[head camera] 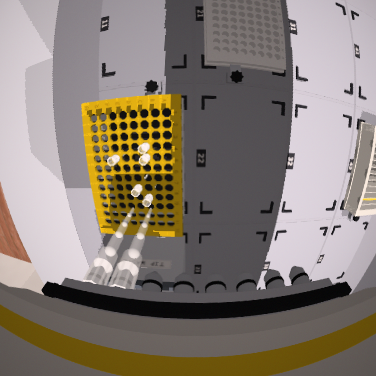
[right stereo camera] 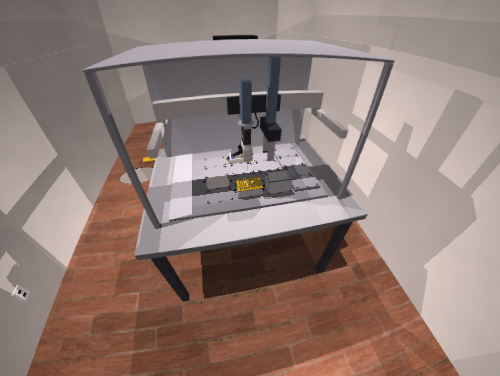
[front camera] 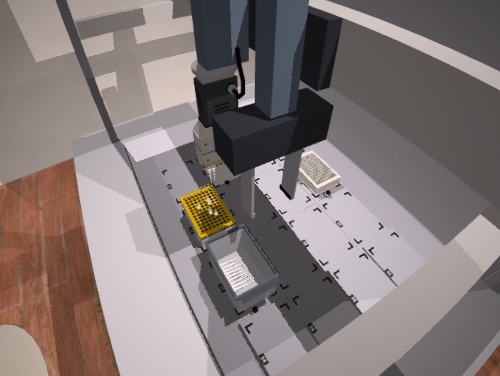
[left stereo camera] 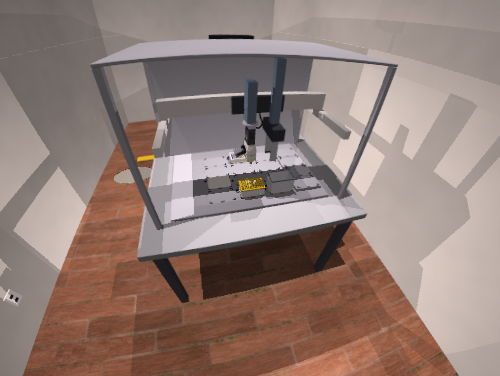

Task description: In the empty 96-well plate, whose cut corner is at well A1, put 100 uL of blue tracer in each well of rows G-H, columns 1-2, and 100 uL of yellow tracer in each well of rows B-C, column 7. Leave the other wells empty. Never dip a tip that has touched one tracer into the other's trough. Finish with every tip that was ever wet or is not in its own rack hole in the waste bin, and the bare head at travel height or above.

Observation:
In view: a pipette tip [head camera: 125, 273] and a pipette tip [head camera: 99, 271].

